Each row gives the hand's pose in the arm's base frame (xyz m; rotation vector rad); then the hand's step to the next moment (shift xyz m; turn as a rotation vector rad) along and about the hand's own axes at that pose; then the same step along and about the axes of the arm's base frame.
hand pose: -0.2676 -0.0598 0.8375 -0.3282 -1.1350 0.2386
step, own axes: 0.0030 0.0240 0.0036 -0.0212 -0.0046 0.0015
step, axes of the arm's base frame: -0.0026 0.0238 -0.0051 -0.0099 -0.0115 -0.0156
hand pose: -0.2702 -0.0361 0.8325 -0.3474 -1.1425 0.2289
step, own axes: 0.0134 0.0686 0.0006 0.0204 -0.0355 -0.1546
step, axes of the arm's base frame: 0.0047 0.0682 -0.0147 0.1499 -0.0492 -0.0264
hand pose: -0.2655 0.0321 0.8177 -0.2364 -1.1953 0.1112
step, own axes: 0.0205 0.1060 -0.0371 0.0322 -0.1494 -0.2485
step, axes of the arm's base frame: 0.0461 0.1025 -0.0197 0.2371 -0.1687 -0.0208
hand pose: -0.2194 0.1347 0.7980 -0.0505 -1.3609 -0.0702
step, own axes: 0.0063 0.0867 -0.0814 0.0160 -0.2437 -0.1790
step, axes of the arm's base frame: 0.0876 0.0800 -0.0104 0.1584 -0.2570 -0.0227
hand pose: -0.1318 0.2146 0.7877 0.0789 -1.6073 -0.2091
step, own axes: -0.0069 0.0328 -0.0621 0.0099 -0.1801 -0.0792
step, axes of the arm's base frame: 0.0647 0.0281 0.0014 0.0643 -0.1851 -0.0205
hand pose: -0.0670 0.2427 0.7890 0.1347 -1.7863 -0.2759
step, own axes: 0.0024 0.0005 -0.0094 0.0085 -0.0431 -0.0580
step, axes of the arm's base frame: 0.0086 -0.0012 0.0044 0.0519 -0.0502 0.0091
